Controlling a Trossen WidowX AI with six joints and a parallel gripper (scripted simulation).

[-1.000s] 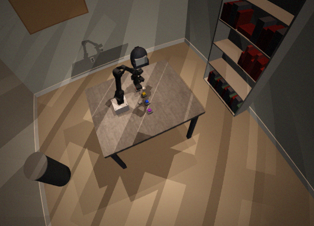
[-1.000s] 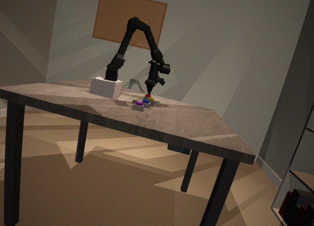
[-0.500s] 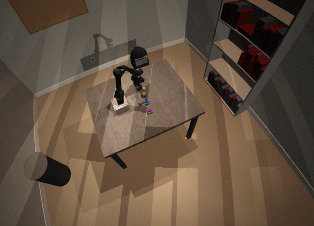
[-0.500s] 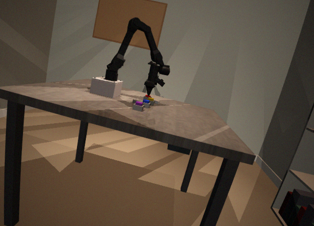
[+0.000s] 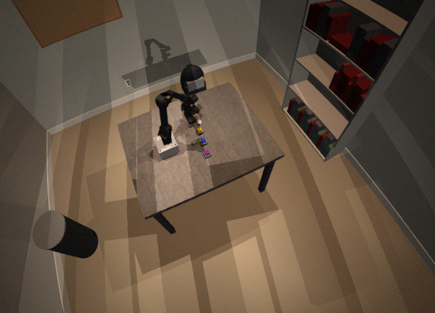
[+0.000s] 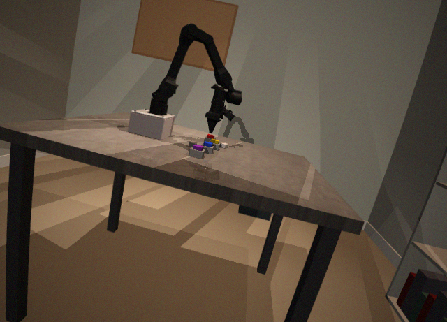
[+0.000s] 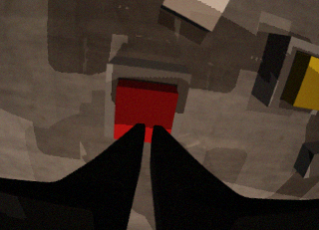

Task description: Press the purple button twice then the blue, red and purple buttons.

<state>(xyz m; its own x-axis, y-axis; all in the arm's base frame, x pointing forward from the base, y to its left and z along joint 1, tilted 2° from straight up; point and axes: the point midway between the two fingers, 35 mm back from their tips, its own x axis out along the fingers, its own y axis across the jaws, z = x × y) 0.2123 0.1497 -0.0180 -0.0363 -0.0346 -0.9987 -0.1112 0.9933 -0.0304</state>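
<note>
Right now my gripper tip is 10 mm above the red button. From my gripper tip the other things lie so: grey block (20 mm behind, 180 mm to the right, 40 mm below); pale block (70 mm ahead, 10 mm to the right, 40 mm below); yellow button (50 mm ahead, 100 mm to the right, 10 mm below).
</note>
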